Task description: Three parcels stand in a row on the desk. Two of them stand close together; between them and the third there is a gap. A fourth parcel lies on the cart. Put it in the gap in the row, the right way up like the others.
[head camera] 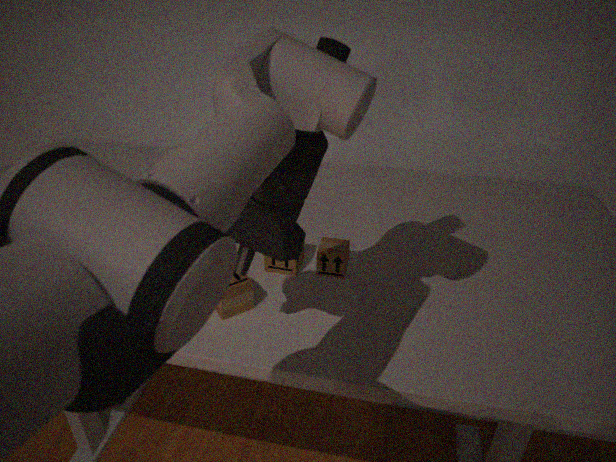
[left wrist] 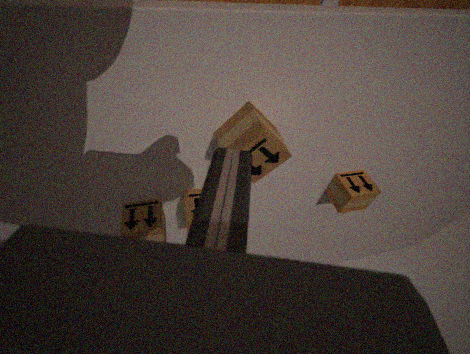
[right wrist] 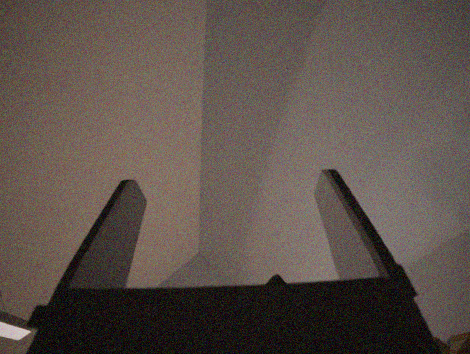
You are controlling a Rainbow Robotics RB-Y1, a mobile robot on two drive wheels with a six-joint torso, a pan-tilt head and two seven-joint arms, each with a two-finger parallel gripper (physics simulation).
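Places are measured from the robot's base along level axes (x ahead, y left, z up), in centimetres.
Pixels of known places: left gripper, fingertip midpoint: (head camera: pixel 240 269) (left wrist: pixel 232 163); right gripper, fingertip midpoint: (right wrist: pixel 228 186).
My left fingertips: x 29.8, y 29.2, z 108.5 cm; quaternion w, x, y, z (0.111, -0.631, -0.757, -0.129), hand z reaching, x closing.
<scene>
Behind a point stands the place of what it marks.
Two upright parcels stand close together: one (head camera: pixel 333 256) @(x 50.7, y 23.6, z 99.4 cm) (left wrist: pixel 143 218) @(x 50.6, y 24.3, z 98.0 cm) in the arm's shadow, the other (head camera: pixel 281 265) @(x 48.0, y 32.2, z 96.8 cm) (left wrist: pixel 190 210) @(x 48.4, y 30.3, z 98.6 cm) partly hidden by the left gripper. A third upright parcel (left wrist: pixel 356 190) @(x 44.2, y 56.5, z 99.0 cm) stands farther right in the left wrist view, across a gap; the arm hides it in the head view. The fourth parcel (head camera: pixel 237 300) @(x 35.4, y 33.7, z 97.8 cm) (left wrist: pixel 257 145) @(x 35.0, y 35.1, z 100.4 cm) lies on the desk nearer the front edge, turned at an angle, its arrow face apparently upward. My left gripper (head camera: pixel 240 276) @(x 29.8, y 29.2, z 108.4 cm) (left wrist: pixel 232 163) @(x 29.8, y 29.2, z 108.4 cm) is shut and empty, fingertips over that parcel's edge; contact is unclear. My right gripper (right wrist: pixel 228 186) @(x 28.1, y -16.3, z 140.4 cm) is open and empty.
The pale desk (head camera: pixel 500 325) @(x 49.2, y -4.7, z 95.0 cm) (left wrist: pixel 400 100) @(x 30.6, y 55.8, z 95.0 cm) carries the parcels and a large arm shadow. Its front edge crosses the lower head view and the top of the left wrist view. A brown object (right wrist: pixel 459 343) @(x 53.2, y 24.9, z 100.0 cm) shows at the right wrist view's lower right. The cart is not recognisable.
</scene>
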